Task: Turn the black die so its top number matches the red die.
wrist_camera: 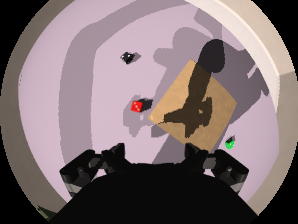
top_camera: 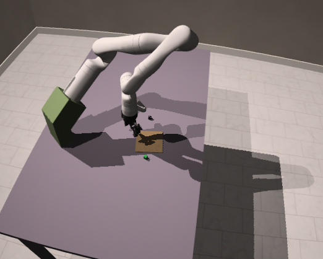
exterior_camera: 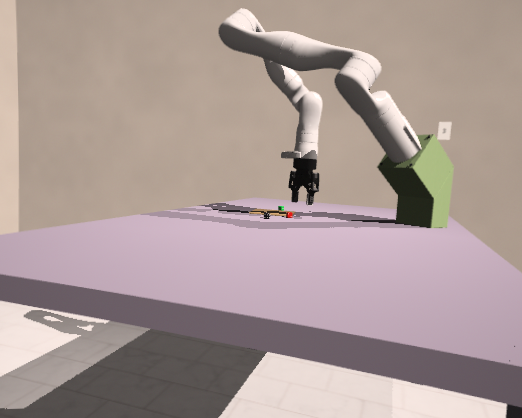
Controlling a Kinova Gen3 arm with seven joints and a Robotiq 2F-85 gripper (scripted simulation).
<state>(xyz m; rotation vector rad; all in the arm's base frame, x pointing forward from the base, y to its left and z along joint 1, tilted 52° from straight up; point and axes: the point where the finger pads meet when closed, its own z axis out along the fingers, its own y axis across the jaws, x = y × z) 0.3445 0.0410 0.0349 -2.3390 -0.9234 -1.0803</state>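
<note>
Now: hand 1 cm short of the red die, 7 cm to the right of it and 4 cm above it. The rest, counted from my hand: black die 4 cm ahead, 15 cm to the left, 4 cm below; then tan mat 10 cm ahead, 4 cm below; then green die 13 cm ahead, 10 cm to the right, 4 cm below.
</note>
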